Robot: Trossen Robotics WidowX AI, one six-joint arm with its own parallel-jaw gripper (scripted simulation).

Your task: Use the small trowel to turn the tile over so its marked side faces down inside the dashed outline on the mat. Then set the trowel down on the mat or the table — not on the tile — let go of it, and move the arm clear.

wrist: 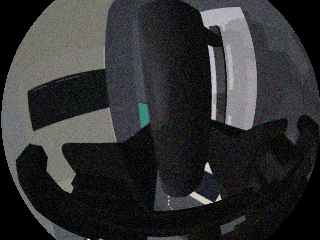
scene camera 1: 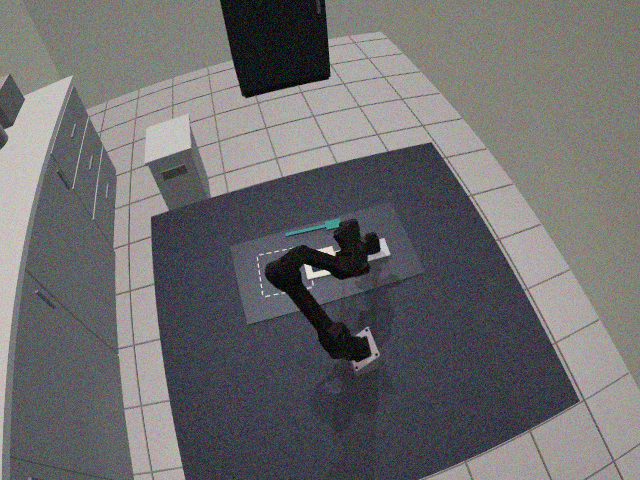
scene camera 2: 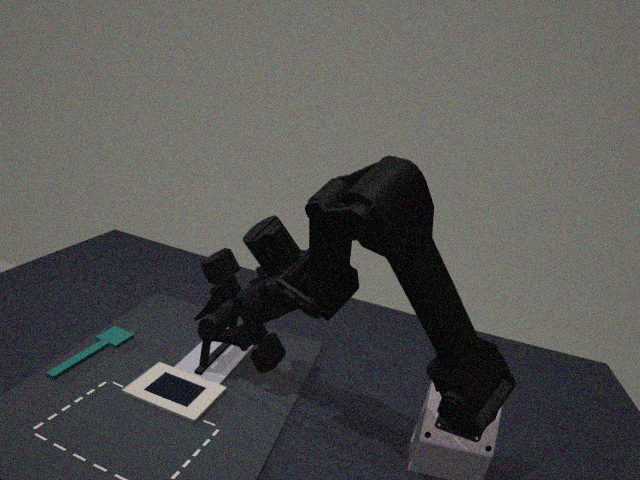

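Note:
There's a trowel and a tile that I can see, along with my gripper, and the wrist view shows the gripper too.

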